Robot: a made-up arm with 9 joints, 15 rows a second.
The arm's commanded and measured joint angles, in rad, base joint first. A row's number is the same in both.
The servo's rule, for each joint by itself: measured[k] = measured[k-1] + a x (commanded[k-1-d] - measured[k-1]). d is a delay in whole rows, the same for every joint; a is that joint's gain. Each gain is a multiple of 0.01, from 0.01 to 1. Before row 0 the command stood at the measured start. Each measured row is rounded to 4 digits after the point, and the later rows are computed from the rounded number. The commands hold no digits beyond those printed.
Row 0, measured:
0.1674, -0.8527, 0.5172, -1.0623, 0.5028, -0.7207, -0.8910, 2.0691, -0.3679
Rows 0 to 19, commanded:
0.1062, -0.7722, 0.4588, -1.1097, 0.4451, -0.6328, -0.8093, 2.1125, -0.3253
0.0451, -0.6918, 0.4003, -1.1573, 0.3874, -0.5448, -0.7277, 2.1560, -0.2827
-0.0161, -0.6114, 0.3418, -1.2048, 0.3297, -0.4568, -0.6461, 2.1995, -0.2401
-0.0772, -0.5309, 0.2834, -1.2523, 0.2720, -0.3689, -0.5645, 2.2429, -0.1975
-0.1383, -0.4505, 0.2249, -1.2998, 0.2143, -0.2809, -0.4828, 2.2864, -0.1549
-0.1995, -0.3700, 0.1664, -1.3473, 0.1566, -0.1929, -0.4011, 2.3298, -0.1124
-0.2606, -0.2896, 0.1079, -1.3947, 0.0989, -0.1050, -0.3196, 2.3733, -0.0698
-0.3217, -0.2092, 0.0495, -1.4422, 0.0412, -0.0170, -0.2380, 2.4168, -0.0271
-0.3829, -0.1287, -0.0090, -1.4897, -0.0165, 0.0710, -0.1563, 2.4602, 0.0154
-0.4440, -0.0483, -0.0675, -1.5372, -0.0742, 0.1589, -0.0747, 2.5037, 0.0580
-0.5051, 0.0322, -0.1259, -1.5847, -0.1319, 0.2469, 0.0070, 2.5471, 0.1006
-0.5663, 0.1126, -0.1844, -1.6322, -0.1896, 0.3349, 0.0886, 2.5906, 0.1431
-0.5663, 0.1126, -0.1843, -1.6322, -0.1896, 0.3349, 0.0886, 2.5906, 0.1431
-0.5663, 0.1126, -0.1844, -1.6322, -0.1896, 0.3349, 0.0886, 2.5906, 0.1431
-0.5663, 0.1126, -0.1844, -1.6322, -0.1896, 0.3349, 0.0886, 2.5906, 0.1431
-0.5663, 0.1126, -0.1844, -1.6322, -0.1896, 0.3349, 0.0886, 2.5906, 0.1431
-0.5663, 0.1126, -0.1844, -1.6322, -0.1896, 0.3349, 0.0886, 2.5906, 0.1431
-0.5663, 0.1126, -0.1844, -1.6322, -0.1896, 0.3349, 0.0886, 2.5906, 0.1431
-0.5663, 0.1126, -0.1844, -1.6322, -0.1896, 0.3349, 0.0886, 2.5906, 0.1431
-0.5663, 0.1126, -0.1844, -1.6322, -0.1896, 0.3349, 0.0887, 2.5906, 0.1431
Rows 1 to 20, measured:
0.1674, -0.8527, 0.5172, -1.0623, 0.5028, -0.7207, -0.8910, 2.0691, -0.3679
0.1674, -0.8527, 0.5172, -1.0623, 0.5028, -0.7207, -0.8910, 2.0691, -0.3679
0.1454, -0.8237, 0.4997, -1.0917, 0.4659, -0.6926, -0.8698, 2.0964, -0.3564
0.1093, -0.7762, 0.4699, -1.1324, 0.4157, -0.6453, -0.8329, 2.1339, -0.3365
0.0642, -0.7169, 0.4315, -1.1773, 0.3607, -0.5850, -0.7843, 2.1752, -0.3105
0.0133, -0.6499, 0.3871, -1.2238, 0.3039, -0.5158, -0.7272, 2.2179, -0.2800
-0.0413, -0.5781, 0.3384, -1.2709, 0.2466, -0.4406, -0.6637, 2.2611, -0.2462
-0.0983, -0.5032, 0.2868, -1.3183, 0.1890, -0.3613, -0.5954, 2.3044, -0.2101
-0.1567, -0.4263, 0.2331, -1.3657, 0.1313, -0.2793, -0.5237, 2.3478, -0.1722
-0.2161, -0.3481, 0.1780, -1.4131, 0.0736, -0.1954, -0.4494, 2.3913, -0.1330
-0.2761, -0.2691, 0.1219, -1.4606, 0.0159, -0.1102, -0.3732, 2.4347, -0.0929
-0.3365, -0.1896, 0.0651, -1.5081, -0.0418, -0.0241, -0.2956, 2.4782, -0.0522
-0.3972, -0.1098, 0.0078, -1.5556, -0.0995, 0.0626, -0.2169, 2.5216, -0.0109
-0.4581, -0.0297, -0.0499, -1.6031, -0.1572, 0.1497, -0.1375, 2.5651, 0.0307
-0.4971, 0.0215, -0.0902, -1.6211, -0.1779, 0.2090, -0.0787, 2.5812, 0.0610
-0.5220, 0.0543, -0.1185, -1.6280, -0.1854, 0.2493, -0.0352, 2.5871, 0.0832
-0.5379, 0.0753, -0.1383, -1.6306, -0.1881, 0.2767, -0.0030, 2.5893, 0.0994
-0.5481, 0.0887, -0.1521, -1.6316, -0.1891, 0.2953, 0.0208, 2.5901, 0.1112
-0.5547, 0.0973, -0.1618, -1.6320, -0.1894, 0.3080, 0.0384, 2.5904, 0.1198
-0.5589, 0.1028, -0.1686, -1.6321, -0.1895, 0.3166, 0.0515, 2.5905, 0.1261
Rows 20 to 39, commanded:
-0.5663, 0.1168, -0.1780, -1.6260, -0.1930, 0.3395, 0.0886, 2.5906, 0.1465
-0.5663, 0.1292, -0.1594, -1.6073, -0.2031, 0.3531, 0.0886, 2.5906, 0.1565
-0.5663, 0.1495, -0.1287, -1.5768, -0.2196, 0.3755, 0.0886, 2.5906, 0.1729
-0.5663, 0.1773, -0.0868, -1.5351, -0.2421, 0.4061, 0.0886, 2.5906, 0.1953
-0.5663, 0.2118, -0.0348, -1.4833, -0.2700, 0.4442, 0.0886, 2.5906, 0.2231
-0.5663, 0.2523, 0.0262, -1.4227, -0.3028, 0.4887, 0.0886, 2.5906, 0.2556
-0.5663, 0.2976, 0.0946, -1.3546, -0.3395, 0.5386, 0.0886, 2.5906, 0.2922
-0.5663, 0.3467, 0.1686, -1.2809, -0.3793, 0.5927, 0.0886, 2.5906, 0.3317
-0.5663, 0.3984, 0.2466, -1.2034, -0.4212, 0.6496, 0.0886, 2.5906, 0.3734
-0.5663, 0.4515, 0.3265, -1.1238, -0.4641, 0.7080, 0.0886, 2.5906, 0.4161
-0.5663, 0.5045, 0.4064, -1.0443, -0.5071, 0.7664, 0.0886, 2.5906, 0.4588
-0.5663, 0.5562, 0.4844, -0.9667, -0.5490, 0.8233, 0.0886, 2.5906, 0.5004
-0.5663, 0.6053, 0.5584, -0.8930, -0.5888, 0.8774, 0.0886, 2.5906, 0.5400
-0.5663, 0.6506, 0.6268, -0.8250, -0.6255, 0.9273, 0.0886, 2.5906, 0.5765
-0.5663, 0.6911, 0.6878, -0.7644, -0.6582, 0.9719, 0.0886, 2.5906, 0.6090
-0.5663, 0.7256, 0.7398, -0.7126, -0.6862, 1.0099, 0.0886, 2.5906, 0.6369
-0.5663, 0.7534, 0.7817, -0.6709, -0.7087, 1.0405, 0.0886, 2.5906, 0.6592
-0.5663, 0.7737, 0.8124, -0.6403, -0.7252, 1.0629, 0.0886, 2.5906, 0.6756
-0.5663, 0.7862, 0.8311, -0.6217, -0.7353, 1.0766, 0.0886, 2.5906, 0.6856
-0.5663, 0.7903, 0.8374, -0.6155, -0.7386, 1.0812, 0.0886, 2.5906, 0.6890
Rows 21 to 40, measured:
-0.5616, 0.1063, -0.1733, -1.6322, -0.1896, 0.3225, 0.0611, 2.5906, 0.1307
-0.5633, 0.1086, -0.1766, -1.6322, -0.1896, 0.3265, 0.0683, 2.5906, 0.1340
-0.5644, 0.1116, -0.1770, -1.6284, -0.1918, 0.3307, 0.0736, 2.5906, 0.1374
-0.5651, 0.1179, -0.1717, -1.6153, -0.1990, 0.3379, 0.0775, 2.5906, 0.1426
-0.5655, 0.1293, -0.1588, -1.5914, -0.2122, 0.3499, 0.0804, 2.5906, 0.1508
-0.5658, 0.1466, -0.1372, -1.5565, -0.2313, 0.3679, 0.0825, 2.5906, 0.1628
-0.5660, 0.1701, -0.1065, -1.5111, -0.2561, 0.3923, 0.0841, 2.5906, 0.1791
-0.5661, 0.1997, -0.0667, -1.4563, -0.2860, 0.4231, 0.0853, 2.5906, 0.1998
-0.5662, 0.2349, -0.0183, -1.3932, -0.3202, 0.4601, 0.0862, 2.5906, 0.2247
-0.5662, 0.2751, 0.0378, -1.3236, -0.3580, 0.5025, 0.0868, 2.5906, 0.2536
-0.5662, 0.3195, 0.1004, -1.2491, -0.3984, 0.5496, 0.0873, 2.5906, 0.2859
-0.5662, 0.3670, 0.1682, -1.1714, -0.4404, 0.6003, 0.0876, 2.5906, 0.3211
-0.5662, 0.4165, 0.2397, -1.0926, -0.4831, 0.6535, 0.0879, 2.5906, 0.3583
-0.5662, 0.4668, 0.3131, -1.0145, -0.5253, 0.7078, 0.0881, 2.5906, 0.3967
-0.5662, 0.5167, 0.3867, -0.9392, -0.5659, 0.7621, 0.0882, 2.5906, 0.4354
-0.5662, 0.5649, 0.4587, -0.8684, -0.6040, 0.8150, 0.0883, 2.5906, 0.4735
-0.5662, 0.6103, 0.5274, -0.8039, -0.6387, 0.8652, 0.0884, 2.5906, 0.5101
-0.5662, 0.6518, 0.5911, -0.7473, -0.6691, 0.9115, 0.0885, 2.5906, 0.5443
-0.5662, 0.6884, 0.6483, -0.6999, -0.6944, 0.9528, 0.0885, 2.5906, 0.5753
-0.5662, 0.7191, 0.6975, -0.6629, -0.7141, 0.9880, 0.0885, 2.5906, 0.6024

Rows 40 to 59, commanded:
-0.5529, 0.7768, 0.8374, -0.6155, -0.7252, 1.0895, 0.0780, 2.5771, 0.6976
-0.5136, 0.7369, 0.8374, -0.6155, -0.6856, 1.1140, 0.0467, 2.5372, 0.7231
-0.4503, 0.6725, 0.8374, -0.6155, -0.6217, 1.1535, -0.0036, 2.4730, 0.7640
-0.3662, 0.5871, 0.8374, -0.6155, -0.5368, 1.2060, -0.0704, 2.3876, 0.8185
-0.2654, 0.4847, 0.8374, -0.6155, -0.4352, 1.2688, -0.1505, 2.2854, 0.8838
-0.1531, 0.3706, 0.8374, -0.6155, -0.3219, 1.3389, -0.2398, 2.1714, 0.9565
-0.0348, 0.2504, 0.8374, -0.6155, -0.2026, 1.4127, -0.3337, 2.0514, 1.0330
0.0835, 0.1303, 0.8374, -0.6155, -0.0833, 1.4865, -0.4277, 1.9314, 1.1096
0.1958, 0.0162, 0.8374, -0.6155, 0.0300, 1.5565, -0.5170, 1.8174, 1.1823
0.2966, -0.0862, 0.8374, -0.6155, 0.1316, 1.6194, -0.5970, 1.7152, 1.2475
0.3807, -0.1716, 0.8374, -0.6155, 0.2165, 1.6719, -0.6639, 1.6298, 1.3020
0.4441, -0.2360, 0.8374, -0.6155, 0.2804, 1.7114, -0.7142, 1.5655, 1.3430
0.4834, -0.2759, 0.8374, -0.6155, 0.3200, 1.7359, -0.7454, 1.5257, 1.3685
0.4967, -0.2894, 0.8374, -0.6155, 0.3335, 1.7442, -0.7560, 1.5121, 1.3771
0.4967, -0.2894, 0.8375, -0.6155, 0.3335, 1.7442, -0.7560, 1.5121, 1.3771
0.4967, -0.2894, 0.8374, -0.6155, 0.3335, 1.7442, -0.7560, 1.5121, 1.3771
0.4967, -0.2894, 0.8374, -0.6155, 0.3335, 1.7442, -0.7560, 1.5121, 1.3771
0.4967, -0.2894, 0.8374, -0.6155, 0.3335, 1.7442, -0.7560, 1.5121, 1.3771
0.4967, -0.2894, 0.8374, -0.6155, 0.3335, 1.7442, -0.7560, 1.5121, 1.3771
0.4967, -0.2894, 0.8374, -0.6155, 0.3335, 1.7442, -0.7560, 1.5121, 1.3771
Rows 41 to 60, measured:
-0.5662, 0.7433, 0.7376, -0.6374, -0.7277, 1.0164, 0.0885, 2.5906, 0.6249
-0.5662, 0.7602, 0.7675, -0.6238, -0.7347, 1.0371, 0.0885, 2.5906, 0.6422
-0.5614, 0.7662, 0.7885, -0.6187, -0.7286, 1.0539, 0.0858, 2.5821, 0.6572
-0.5442, 0.7557, 0.8032, -0.6167, -0.7011, 1.0731, 0.0756, 2.5538, 0.6750
-0.5104, 0.7257, 0.8135, -0.6160, -0.6503, 1.0988, 0.0550, 2.5029, 0.6990
-0.4585, 0.6758, 0.8207, -0.6157, -0.5777, 1.1331, 0.0224, 2.4303, 0.7313
-0.3890, 0.6070, 0.8257, -0.6156, -0.4865, 1.1765, -0.0226, 2.3390, 0.7725
-0.3041, 0.5219, 0.8292, -0.6155, -0.3812, 1.2285, -0.0791, 2.2334, 0.8222
-0.2072, 0.4242, 0.8317, -0.6155, -0.2669, 1.2874, -0.1453, 2.1187, 0.8791
-0.1025, 0.3184, 0.8334, -0.6155, -0.1494, 1.3511, -0.2187, 2.0007, 0.9413
0.0049, 0.2096, 0.8346, -0.6155, -0.0346, 1.4168, -0.2963, 1.8852, 1.0064
0.1099, 0.1031, 0.8354, -0.6155, 0.0718, 1.4816, -0.3745, 1.7781, 1.0715
0.2074, 0.0042, 0.8360, -0.6155, 0.1644, 1.5425, -0.4497, 1.6847, 1.1337
0.2926, -0.0823, 0.8364, -0.6155, 0.2386, 1.5965, -0.5185, 1.6096, 1.1902
0.3613, -0.1520, 0.8367, -0.6155, 0.2907, 1.6411, -0.5775, 1.5567, 1.2383
0.4100, -0.2015, 0.8369, -0.6155, 0.3181, 1.6741, -0.6239, 1.5286, 1.2758
0.4412, -0.2331, 0.8371, -0.6155, 0.3280, 1.6965, -0.6582, 1.5182, 1.3032
0.4612, -0.2534, 0.8372, -0.6155, 0.3315, 1.7118, -0.6836, 1.5144, 1.3232
0.4740, -0.2664, 0.8373, -0.6155, 0.3328, 1.7222, -0.7024, 1.5130, 1.3378
0.4822, -0.2747, 0.8373, -0.6155, 0.3332, 1.7292, -0.7163, 1.5124, 1.3484

